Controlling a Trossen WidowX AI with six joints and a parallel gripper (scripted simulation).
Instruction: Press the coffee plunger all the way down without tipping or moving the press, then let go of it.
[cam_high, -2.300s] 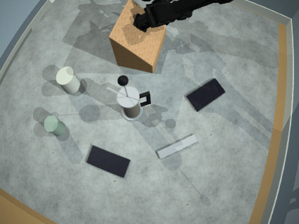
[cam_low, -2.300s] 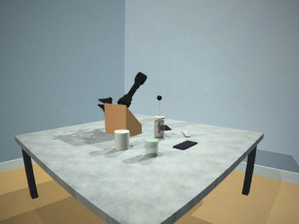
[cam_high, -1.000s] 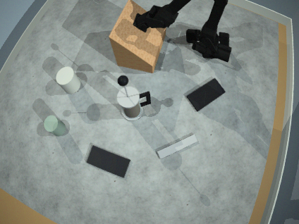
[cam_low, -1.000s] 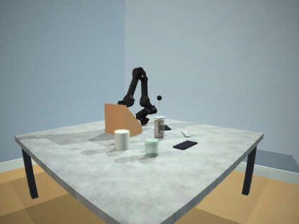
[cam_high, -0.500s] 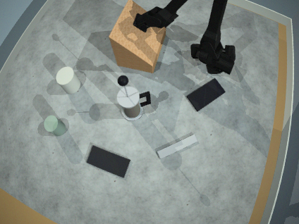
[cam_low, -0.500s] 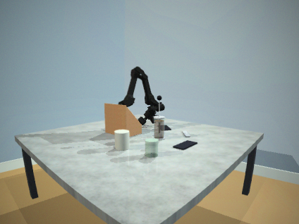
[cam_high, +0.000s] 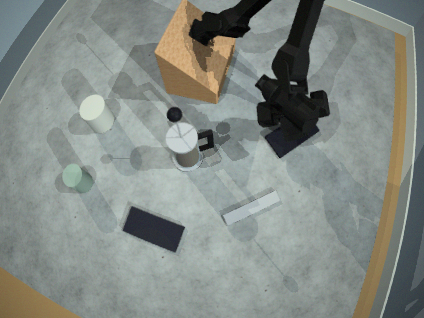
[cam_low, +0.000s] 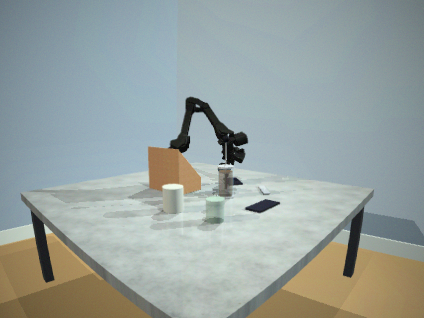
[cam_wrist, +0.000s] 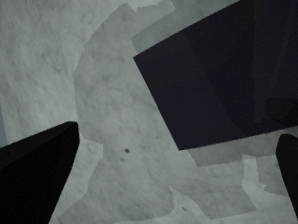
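My gripper tip is 140 mm short of the coffee press, 270 mm to the left of it and 70 mm below it. Also, from my gripper tip: green cylinder: 290 mm ahead, 560 mm to the right, 20 mm below; then cream cylinder: 100 mm ahead, 560 mm to the right, 10 mm below.
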